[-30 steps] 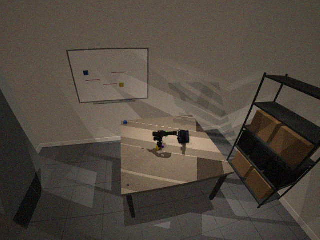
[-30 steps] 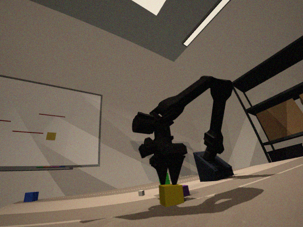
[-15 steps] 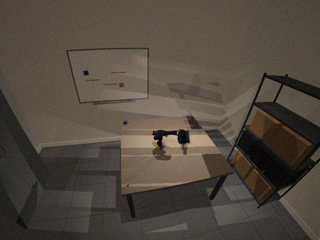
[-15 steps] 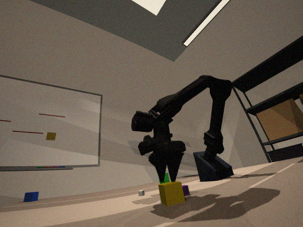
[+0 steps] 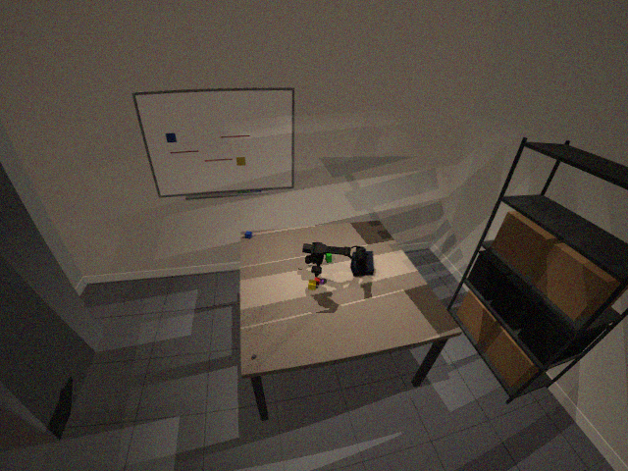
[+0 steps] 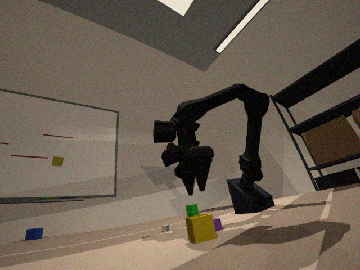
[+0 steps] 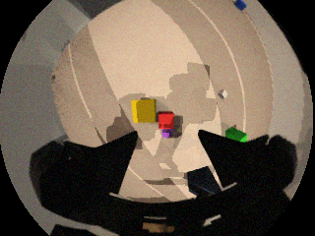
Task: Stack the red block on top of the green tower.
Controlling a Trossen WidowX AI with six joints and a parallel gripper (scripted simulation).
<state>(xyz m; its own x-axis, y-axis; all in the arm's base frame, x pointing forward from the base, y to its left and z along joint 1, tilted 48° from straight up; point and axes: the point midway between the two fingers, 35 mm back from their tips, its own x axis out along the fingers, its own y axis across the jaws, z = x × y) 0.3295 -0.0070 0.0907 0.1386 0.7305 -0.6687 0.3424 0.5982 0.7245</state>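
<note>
My gripper tip is now 80 mm above the red block. Round my gripper tip: purple block (90 mm below, 40 mm behind, 10 mm to the left); blue block (630 mm to the right, 440 mm ahead, 80 mm below); yellow block (80 mm below, 40 mm to the left, 40 mm ahead).
</note>
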